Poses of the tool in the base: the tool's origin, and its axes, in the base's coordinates. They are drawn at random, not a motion.
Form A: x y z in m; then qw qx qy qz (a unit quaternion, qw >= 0).
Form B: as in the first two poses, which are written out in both.
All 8 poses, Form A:
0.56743 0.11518 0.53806 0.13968 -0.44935 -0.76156 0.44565
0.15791 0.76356 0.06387 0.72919 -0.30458 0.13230 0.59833
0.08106 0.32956 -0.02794 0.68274 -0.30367 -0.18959 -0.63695
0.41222 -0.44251 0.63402 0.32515 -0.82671 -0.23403 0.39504
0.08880 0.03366 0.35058 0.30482 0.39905 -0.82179 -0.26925
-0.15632 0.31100 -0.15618 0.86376 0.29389 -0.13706 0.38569
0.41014 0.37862 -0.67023 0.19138 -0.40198 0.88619 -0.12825
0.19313 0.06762 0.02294 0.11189 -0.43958 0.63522 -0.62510
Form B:
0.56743 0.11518 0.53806 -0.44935 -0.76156 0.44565 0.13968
0.15791 0.76356 0.06387 -0.30458 0.13230 0.59833 0.72919
0.08106 0.32956 -0.02794 -0.30367 -0.18959 -0.63695 0.68274
0.41222 -0.44251 0.63402 -0.82671 -0.23403 0.39504 0.32515
0.08880 0.03366 0.35058 0.39905 -0.82179 -0.26925 0.30482
-0.15632 0.31100 -0.15618 0.29389 -0.13706 0.38569 0.86376
0.41014 0.37862 -0.67023 -0.40198 0.88619 -0.12825 0.19138
0.19313 0.06762 0.02294 -0.43958 0.63522 -0.62510 0.11189

